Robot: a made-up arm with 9 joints. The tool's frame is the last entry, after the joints.
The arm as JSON. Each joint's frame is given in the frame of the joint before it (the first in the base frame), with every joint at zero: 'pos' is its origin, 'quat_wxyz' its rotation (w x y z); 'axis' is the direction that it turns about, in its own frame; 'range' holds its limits. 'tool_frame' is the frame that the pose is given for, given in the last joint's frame.
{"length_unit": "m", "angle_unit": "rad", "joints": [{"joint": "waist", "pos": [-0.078, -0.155, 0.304], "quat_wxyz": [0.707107, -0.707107, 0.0, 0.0], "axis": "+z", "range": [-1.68, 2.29]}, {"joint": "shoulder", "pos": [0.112, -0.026, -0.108], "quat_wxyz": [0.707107, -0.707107, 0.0, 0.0], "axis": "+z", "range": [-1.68, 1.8]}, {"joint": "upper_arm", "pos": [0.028, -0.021, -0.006], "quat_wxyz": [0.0, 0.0, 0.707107, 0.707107], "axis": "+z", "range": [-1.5, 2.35]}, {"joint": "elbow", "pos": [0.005, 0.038, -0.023], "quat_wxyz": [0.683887, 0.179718, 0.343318, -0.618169], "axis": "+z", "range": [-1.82, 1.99]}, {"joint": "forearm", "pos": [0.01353, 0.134, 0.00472], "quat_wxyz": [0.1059, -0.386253, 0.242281, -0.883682], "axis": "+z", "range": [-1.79, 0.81]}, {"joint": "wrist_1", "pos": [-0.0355, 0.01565, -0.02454], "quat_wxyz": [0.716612, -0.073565, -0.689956, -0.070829], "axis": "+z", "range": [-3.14, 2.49]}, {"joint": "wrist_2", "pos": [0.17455, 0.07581, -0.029], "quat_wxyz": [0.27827, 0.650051, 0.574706, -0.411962], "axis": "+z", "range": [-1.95, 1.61]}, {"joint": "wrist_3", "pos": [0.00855, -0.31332, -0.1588], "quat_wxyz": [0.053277, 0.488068, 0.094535, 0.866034], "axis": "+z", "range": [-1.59, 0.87]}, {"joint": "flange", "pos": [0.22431, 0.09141, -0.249], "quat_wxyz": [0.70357, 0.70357, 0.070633, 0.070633], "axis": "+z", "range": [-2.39, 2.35]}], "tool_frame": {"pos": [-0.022, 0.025, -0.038], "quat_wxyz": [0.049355, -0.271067, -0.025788, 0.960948]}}
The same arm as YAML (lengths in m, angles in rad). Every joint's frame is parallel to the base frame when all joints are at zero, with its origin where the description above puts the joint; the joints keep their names.
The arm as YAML. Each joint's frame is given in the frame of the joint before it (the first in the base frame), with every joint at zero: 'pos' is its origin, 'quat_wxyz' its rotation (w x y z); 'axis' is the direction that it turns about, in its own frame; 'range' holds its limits. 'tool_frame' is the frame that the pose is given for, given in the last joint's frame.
length_unit: m
angle_unit: rad
joints:
  - joint: waist
    pos: [-0.078, -0.155, 0.304]
    quat_wxyz: [1.0, 0.0, 0.0, 0.0]
    axis: [0.0, 1.0, 0.0]
    range: [-1.68, 2.29]
  - joint: shoulder
    pos: [0.112, -0.108, 0.026]
    quat_wxyz: [1.0, 0.0, 0.0, 0.0]
    axis: [0.0, 0.0, -1.0]
    range: [-1.68, 1.8]
  - joint: upper_arm
    pos: [0.028, 0.021, 0.006]
    quat_wxyz: [1.0, 0.0, 0.0, 0.0]
    axis: [0.0, -1.0, 0.0]
    range: [-1.5, 2.35]
  - joint: elbow
    pos: [-0.005, 0.023, -0.038]
    quat_wxyz: [1.0, 0.0, 0.0, 0.0]
    axis: [-0.247389, -0.699669, 0.67027]
    range: [-1.82, 1.99]
  - joint: forearm
    pos: [-0.131, 0.03, -0.01]
    quat_wxyz: [1.0, 0.0, 0.0, 0.0]
    axis: [0.191094, 0.037099, 0.98087]
    range: [-1.79, 0.81]
  - joint: wrist_1
    pos: [0.003, 0.037, -0.027]
    quat_wxyz: [1.0, 0.0, 0.0, 0.0]
    axis: [0.0, 1.0, 0.0]
    range: [-3.14, 2.49]
  - joint: wrist_2
    pos: [0.109, -0.029, 0.156]
    quat_wxyz: [1.0, 0.0, 0.0, 0.0]
    axis: [-0.86151, -0.505706, -0.045401]
    range: [-1.95, 1.61]
  - joint: wrist_3
    pos: [0.137, 0.108, -0.305]
    quat_wxyz: [1.0, 0.0, 0.0, 0.0]
    axis: [0.0, -1.0, 0.0]
    range: [-1.59, 0.87]
  - joint: flange
    pos: [-0.238, 0.249, -0.045]
    quat_wxyz: [1.0, 0.0, 0.0, 0.0]
    axis: [0.0, 0.0, 1.0]
    range: [-2.39, 2.35]
tool_frame:
  pos: [0.022, -0.025, -0.038]
  quat_wxyz: [0.960948, -0.025789, 0.271067, -0.049355]

